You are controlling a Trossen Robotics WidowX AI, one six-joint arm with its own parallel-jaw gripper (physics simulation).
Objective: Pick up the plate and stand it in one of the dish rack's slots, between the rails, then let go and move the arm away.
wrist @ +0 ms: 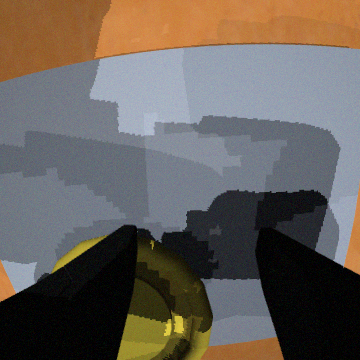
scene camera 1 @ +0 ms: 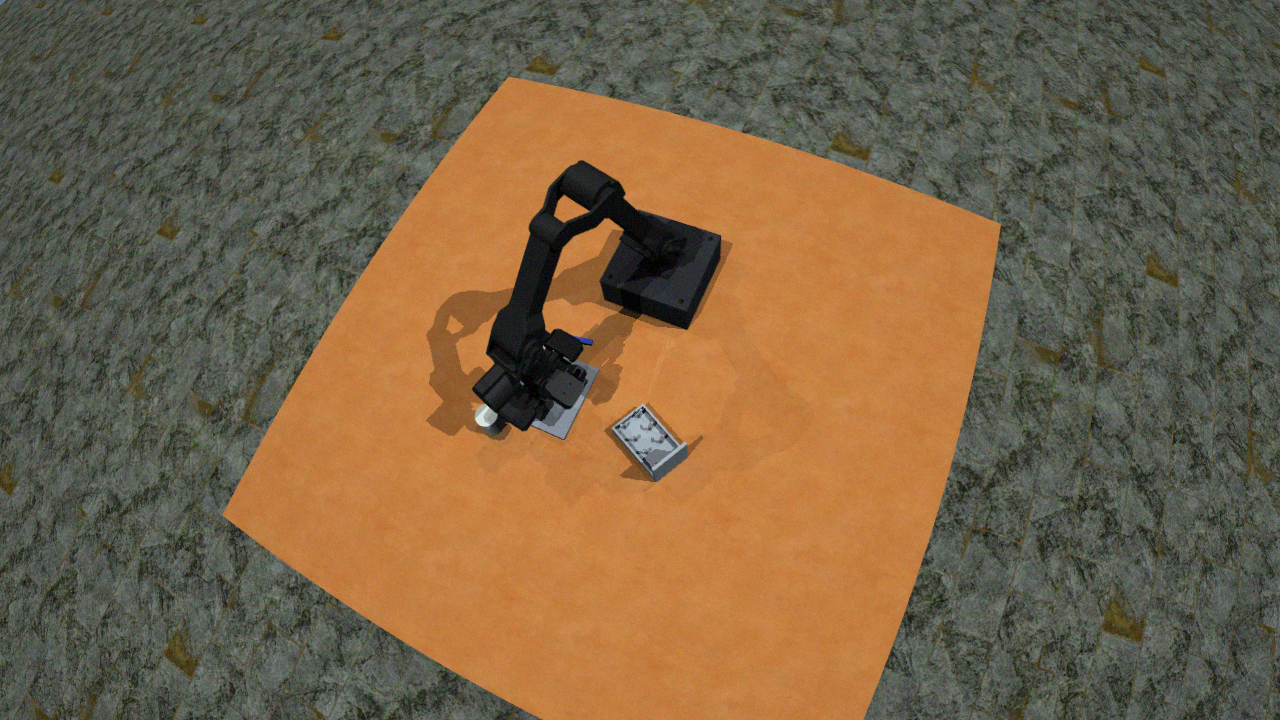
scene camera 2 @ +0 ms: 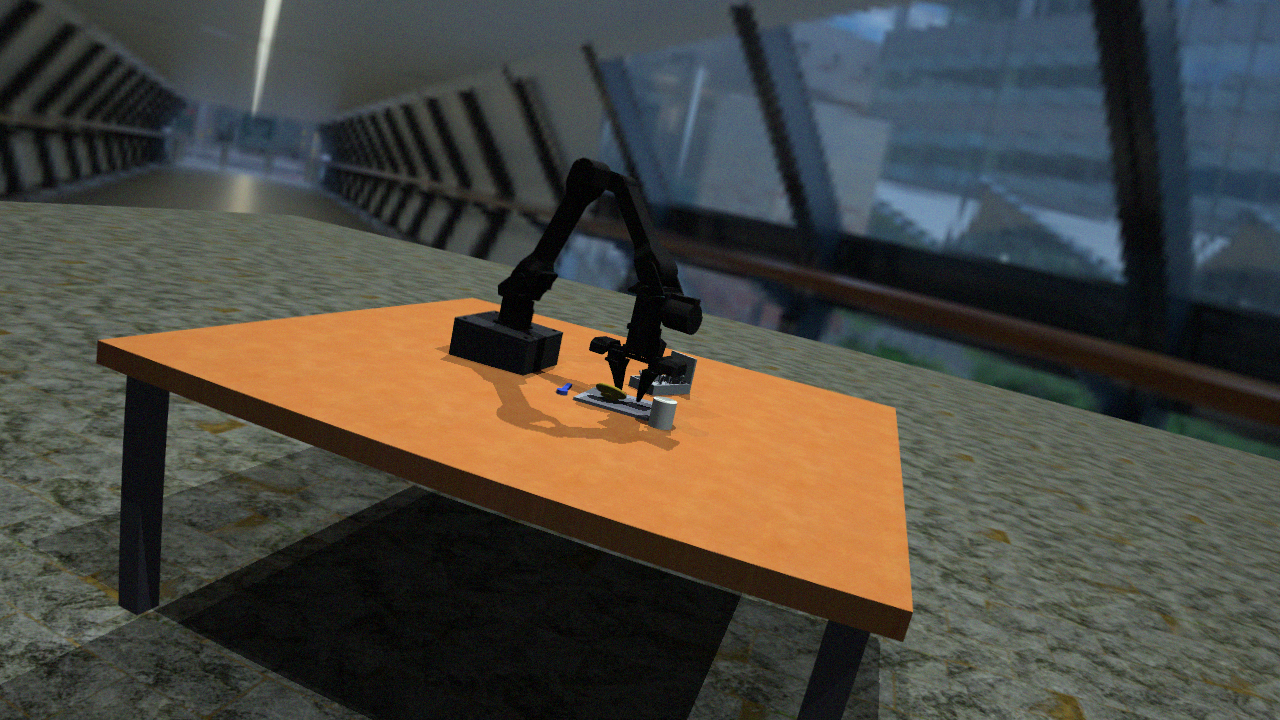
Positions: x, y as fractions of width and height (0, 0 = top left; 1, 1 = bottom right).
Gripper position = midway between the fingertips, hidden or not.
My gripper (scene camera 2: 0.49, 0.55) is part open and touches a yellow plate. A grey dish rack (scene camera 1: 0.50, 0.61) rests on the table. Further things: a grey mat (scene camera 1: 0.43, 0.58).
The grey dish rack shows as well in scene camera 2 (scene camera 2: 0.52, 0.54). My gripper also shows in the wrist view (wrist: 0.55, 0.67). The grey mat is seen too in the wrist view (wrist: 0.55, 0.41) and in scene camera 2 (scene camera 2: 0.50, 0.57). The wrist view does not show the grey dish rack: it is out of frame.
